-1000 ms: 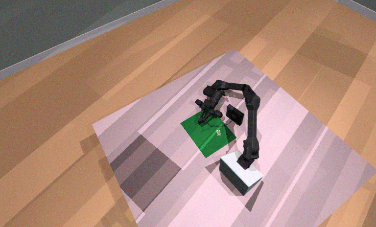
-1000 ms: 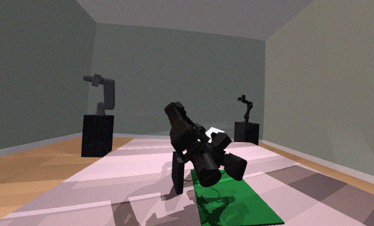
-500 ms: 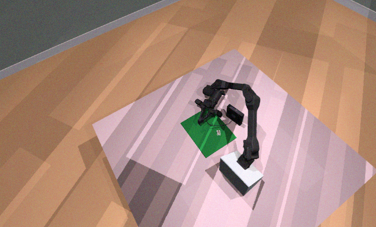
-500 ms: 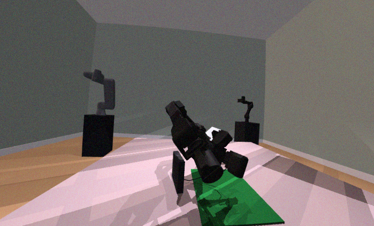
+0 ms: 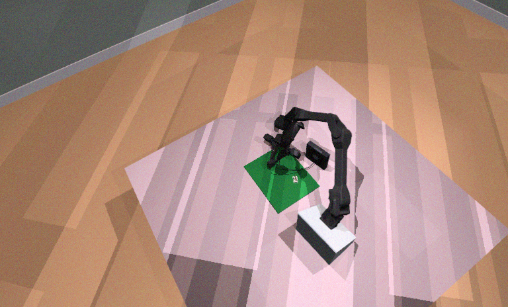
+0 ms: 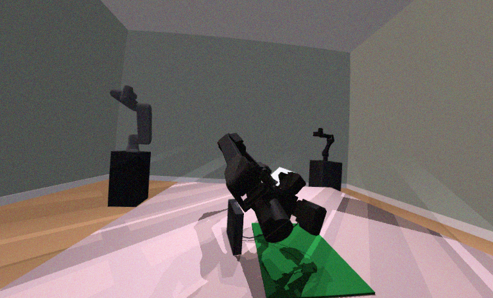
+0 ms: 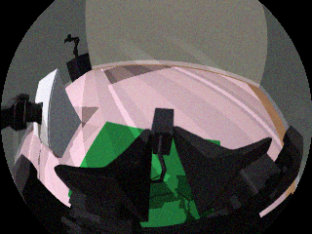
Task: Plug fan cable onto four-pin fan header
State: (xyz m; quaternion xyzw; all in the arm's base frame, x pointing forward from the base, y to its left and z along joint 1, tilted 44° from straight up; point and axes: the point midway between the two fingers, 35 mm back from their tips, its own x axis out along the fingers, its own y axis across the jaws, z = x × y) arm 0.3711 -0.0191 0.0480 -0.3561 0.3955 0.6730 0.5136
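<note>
Now: gripper tip 30 mm past the green board, 20 mm to the left of it and 140 mm above it. Also, from my gripper tip: four-pin header: 90 mm behind, 60 mm to the right, 130 mm below; then black plug: 10 mm to the left, 10 mm below; then black fan: 90 mm behind, 200 mm to the right, 70 mm below.
</note>
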